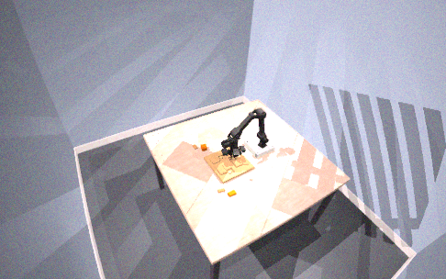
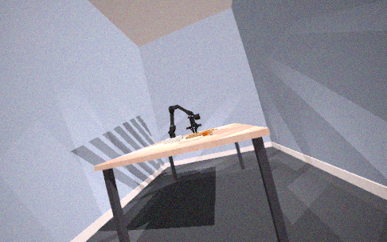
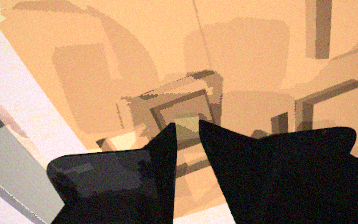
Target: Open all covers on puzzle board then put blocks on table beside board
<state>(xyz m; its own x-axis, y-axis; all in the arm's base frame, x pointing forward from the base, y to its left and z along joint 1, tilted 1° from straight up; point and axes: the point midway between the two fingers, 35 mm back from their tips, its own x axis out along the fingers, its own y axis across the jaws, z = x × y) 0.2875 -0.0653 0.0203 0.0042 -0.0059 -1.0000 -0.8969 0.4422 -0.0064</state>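
Right now my gripper tip is 6 cm short of the tan puzzle board, 1 cm to the left of it and 1 cm above it. Also, from my gripper tip: orange bit 24 cm to the left, 24 cm ahead, 2 cm below.
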